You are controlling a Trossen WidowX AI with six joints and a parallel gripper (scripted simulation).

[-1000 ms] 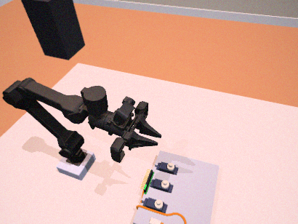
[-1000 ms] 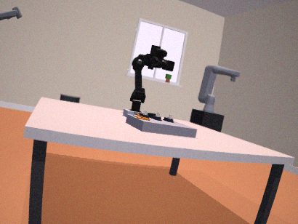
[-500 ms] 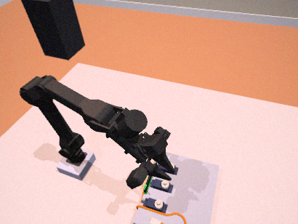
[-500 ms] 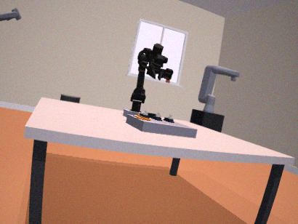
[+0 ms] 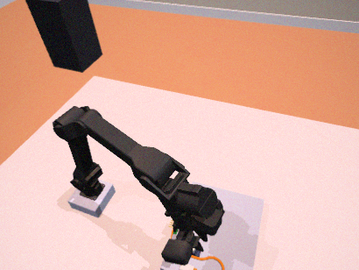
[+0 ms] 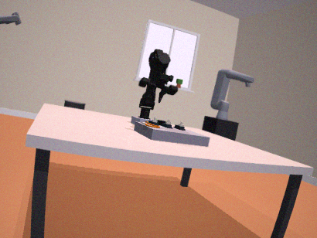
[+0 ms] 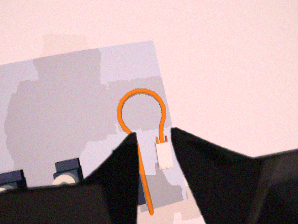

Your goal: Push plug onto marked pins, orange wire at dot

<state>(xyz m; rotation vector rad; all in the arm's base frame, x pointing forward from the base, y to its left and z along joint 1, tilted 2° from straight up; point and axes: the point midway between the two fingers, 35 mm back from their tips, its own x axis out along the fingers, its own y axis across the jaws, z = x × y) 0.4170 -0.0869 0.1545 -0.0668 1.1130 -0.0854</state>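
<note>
My gripper tip is 11 cm past the green band, 9 cm above it and 6 cm to the right of it. Round my gripper tip: grey printed holder 14 cm below, 11 cm to the left, 4 cm ahead.
</note>
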